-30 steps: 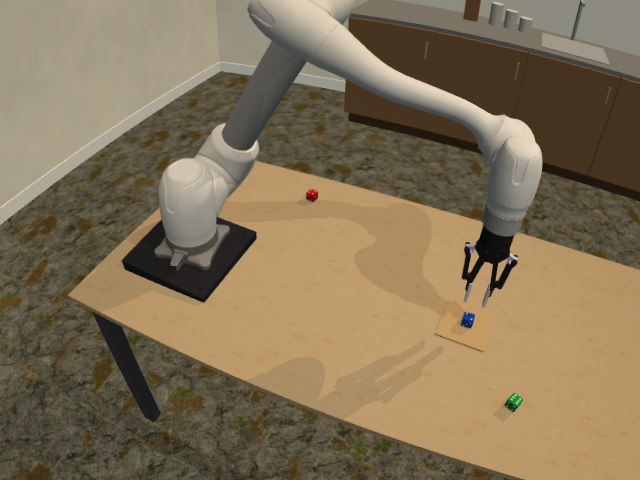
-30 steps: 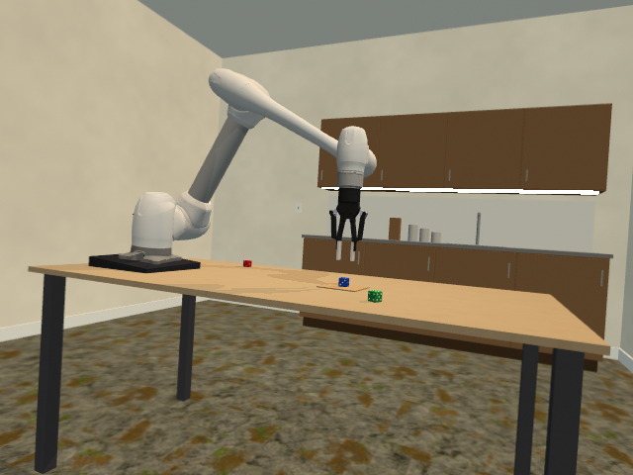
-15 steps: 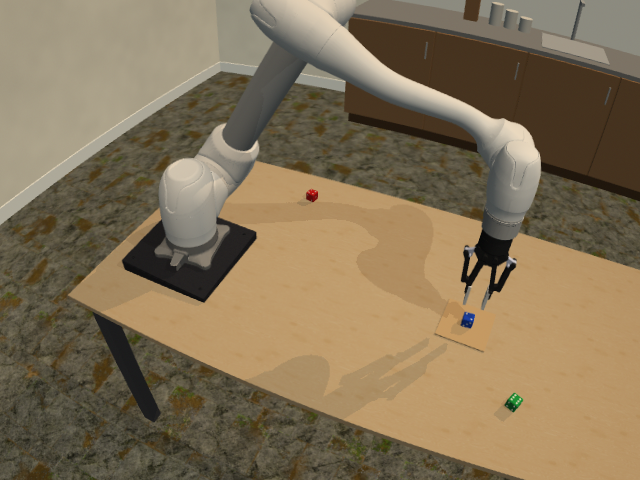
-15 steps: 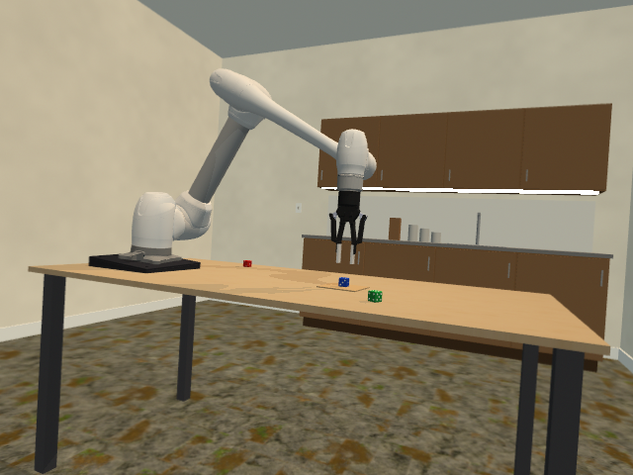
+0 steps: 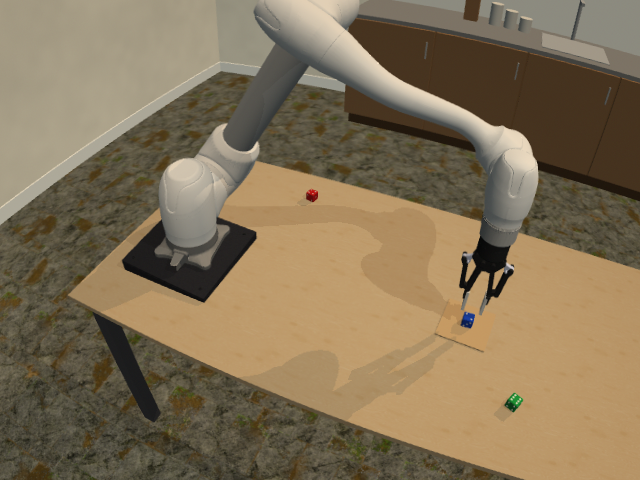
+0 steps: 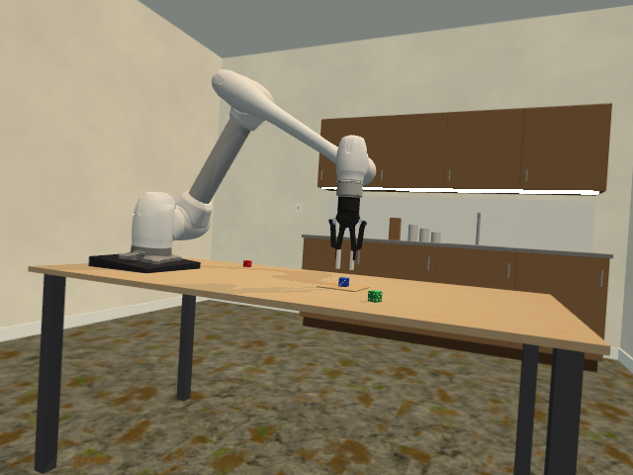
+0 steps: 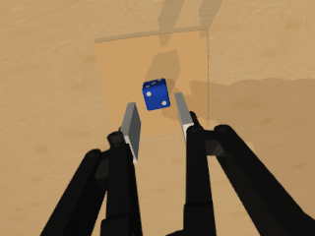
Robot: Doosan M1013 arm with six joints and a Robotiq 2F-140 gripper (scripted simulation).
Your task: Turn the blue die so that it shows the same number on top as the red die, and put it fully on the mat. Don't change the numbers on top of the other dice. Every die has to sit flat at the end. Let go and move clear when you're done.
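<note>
The blue die lies 80 mm below my hand. Round my hand: green die 130 mm ahead, 230 mm to the right, 80 mm below; then red die 540 mm behind, 430 mm to the left, 80 mm below; then mat 90 mm below.
</note>
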